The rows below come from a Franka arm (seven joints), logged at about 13 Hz.
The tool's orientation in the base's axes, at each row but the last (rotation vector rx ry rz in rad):
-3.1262 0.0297 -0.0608
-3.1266 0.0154 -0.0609
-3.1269 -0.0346 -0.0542
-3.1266 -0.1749 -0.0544
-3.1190 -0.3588 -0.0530
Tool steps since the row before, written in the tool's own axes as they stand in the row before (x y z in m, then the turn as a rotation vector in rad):
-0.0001 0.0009 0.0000 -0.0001 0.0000 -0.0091
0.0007 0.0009 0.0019 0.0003 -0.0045 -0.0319
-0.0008 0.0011 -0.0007 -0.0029 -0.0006 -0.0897
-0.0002 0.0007 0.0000 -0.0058 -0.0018 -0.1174
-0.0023 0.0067 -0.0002 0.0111 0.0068 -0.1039
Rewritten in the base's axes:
-0.0001 -0.0009 0.0000 -0.0005 -0.0001 0.0091
0.0008 -0.0009 -0.0019 -0.0009 0.0040 0.0319
-0.0008 -0.0011 0.0007 -0.0060 -0.0008 0.0895
-0.0001 -0.0007 0.0000 -0.0100 -0.0002 0.1171
-0.0007 -0.0070 0.0001 0.0089 -0.0047 0.1042

